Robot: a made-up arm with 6 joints.
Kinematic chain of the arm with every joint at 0, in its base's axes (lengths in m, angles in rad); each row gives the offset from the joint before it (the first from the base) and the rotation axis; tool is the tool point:
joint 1: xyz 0 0 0.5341 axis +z
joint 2: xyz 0.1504 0 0 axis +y
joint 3: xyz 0 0 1.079 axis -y
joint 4: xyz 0 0 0.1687 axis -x
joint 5: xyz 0.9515 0 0 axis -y
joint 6: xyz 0.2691 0 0 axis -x
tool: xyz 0 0 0
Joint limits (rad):
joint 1: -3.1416..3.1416
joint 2: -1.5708..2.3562
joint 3: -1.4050..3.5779
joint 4: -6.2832..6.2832
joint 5: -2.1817..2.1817
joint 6: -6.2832..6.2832
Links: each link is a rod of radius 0.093 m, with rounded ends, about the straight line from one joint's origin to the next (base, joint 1, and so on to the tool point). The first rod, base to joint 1, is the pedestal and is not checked.
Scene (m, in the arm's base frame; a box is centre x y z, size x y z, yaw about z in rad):
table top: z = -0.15
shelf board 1: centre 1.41 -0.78 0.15 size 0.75 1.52 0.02 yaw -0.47
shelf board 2: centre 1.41 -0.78 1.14 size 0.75 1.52 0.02 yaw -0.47
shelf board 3: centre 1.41 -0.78 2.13 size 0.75 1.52 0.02 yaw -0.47
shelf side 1: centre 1.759 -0.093 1.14 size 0.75 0.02 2 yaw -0.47
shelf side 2: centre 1.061 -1.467 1.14 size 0.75 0.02 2 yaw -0.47
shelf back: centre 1.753 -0.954 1.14 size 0.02 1.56 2 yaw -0.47
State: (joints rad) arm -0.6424 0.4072 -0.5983 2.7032 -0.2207 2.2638
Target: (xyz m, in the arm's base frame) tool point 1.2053 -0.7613 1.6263
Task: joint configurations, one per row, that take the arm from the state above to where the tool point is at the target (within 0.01 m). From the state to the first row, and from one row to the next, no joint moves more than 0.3 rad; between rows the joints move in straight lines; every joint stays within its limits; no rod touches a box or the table.
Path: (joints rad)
1: -0.6942 0.2226 -0.8301 2.6975 -0.1799 2.2638
2: -0.7460 0.0380 -1.0619 2.6918 -0.1390 2.2638
3: -0.6627 -0.1779 -0.7820 2.6999 -0.1925 2.2638
4: -0.5794 -0.3938 -0.5021 2.7080 -0.2461 2.2638
5: -0.5600 -0.1772 -0.3242 2.7143 -0.2732 2.2638
6: -0.5405 0.0394 -0.1463 2.7206 -0.3004 2.2638

